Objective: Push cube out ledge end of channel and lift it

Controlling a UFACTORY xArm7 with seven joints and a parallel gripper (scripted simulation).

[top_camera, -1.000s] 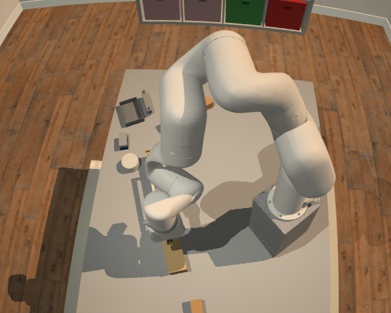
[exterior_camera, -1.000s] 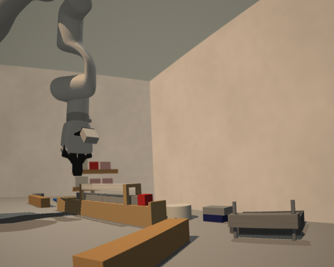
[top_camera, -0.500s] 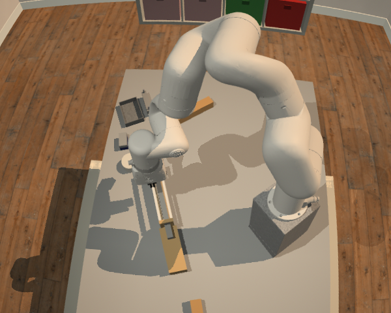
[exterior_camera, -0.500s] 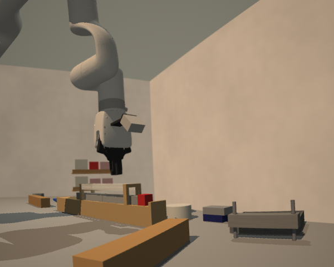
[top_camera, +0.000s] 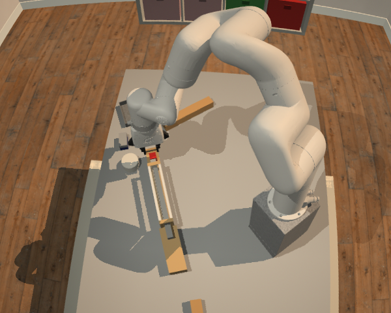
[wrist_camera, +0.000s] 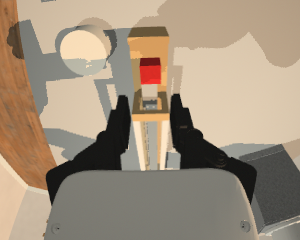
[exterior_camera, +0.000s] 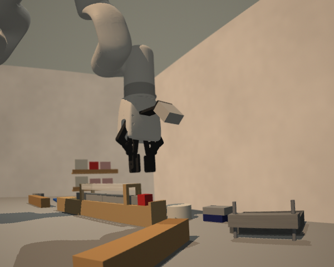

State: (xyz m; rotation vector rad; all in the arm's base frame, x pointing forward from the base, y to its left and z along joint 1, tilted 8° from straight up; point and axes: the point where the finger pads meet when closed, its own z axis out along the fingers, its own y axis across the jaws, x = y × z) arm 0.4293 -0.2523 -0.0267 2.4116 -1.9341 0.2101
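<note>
My hand is 1 cm to the left of the red cube and 8 cm above it. The rest, counted from my hand: blue-and-grey box (13 cm ahead, 10 cm to the right, 12 cm below); wooden beam (13 cm behind, 22 cm to the right, 12 cm below); wooden channel (3 cm behind, 15 cm to the left, 8 cm below).
</note>
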